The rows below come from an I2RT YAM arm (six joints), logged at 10 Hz.
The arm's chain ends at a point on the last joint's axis. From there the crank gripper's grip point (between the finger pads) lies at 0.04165 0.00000 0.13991 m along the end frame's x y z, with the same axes.
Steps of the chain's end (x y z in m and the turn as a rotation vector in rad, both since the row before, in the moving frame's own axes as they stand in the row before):
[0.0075 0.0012 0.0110 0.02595 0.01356 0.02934]
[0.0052 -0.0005 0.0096 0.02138 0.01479 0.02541]
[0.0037 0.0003 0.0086 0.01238 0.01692 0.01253]
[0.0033 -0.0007 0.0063 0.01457 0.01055 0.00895]
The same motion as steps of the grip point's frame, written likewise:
[0.0094 -0.0012 0.0104 0.02595 0.01356 0.02934]
[0.0073 -0.0024 0.0089 0.02138 0.01479 0.02541]
[0.0061 -0.0009 0.0079 0.01238 0.01692 0.01253]
[0.0048 -0.0024 0.0058 0.01457 0.01055 0.00895]

